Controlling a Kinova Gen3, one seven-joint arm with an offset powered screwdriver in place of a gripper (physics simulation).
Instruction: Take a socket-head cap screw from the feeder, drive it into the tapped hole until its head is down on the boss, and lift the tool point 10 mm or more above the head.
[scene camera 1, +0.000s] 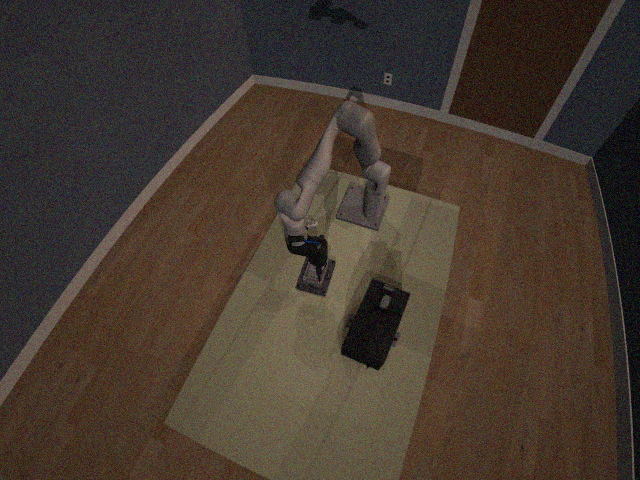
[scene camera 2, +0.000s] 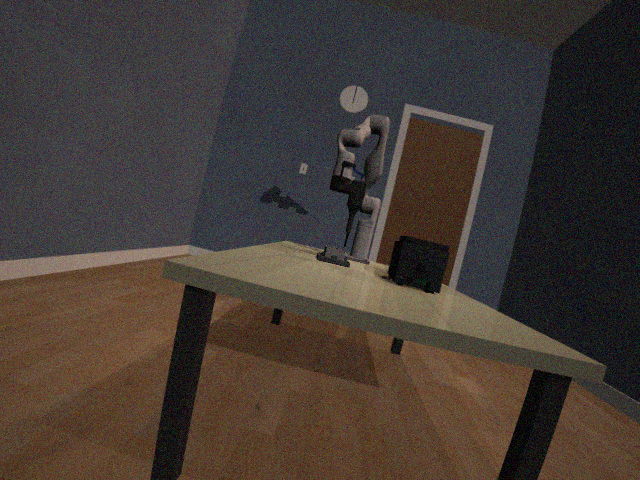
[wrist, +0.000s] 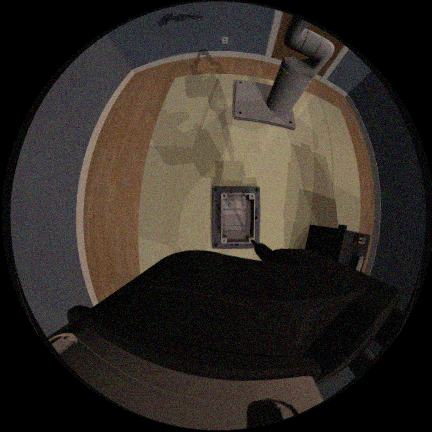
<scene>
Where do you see a black feeder box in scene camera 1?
At 374, 294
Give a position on a black feeder box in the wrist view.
At 321, 239
</scene>
